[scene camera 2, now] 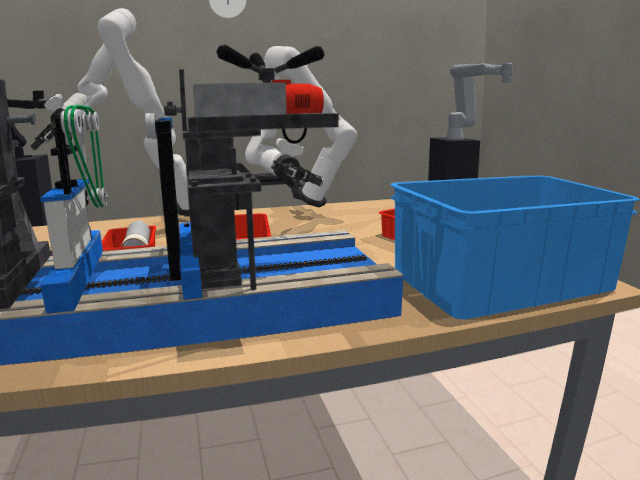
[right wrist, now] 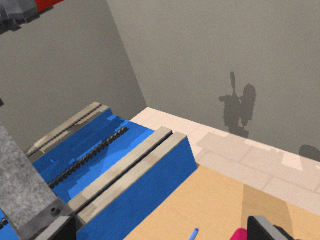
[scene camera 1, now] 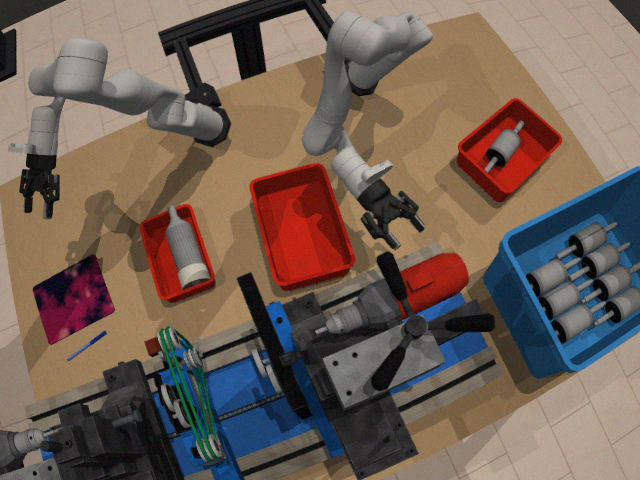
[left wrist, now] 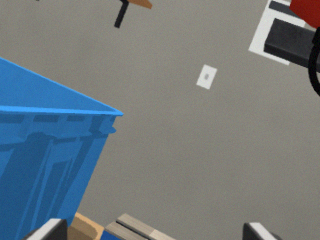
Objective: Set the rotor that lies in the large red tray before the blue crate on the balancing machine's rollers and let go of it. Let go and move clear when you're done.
Labels:
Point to a blue crate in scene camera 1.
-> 534,243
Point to a patterned mat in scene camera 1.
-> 76,297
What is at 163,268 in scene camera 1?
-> A small red tray.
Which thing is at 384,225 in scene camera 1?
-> My left gripper.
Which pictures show the blue crate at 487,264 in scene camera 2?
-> Scene camera 2, scene camera 1 and the left wrist view only.

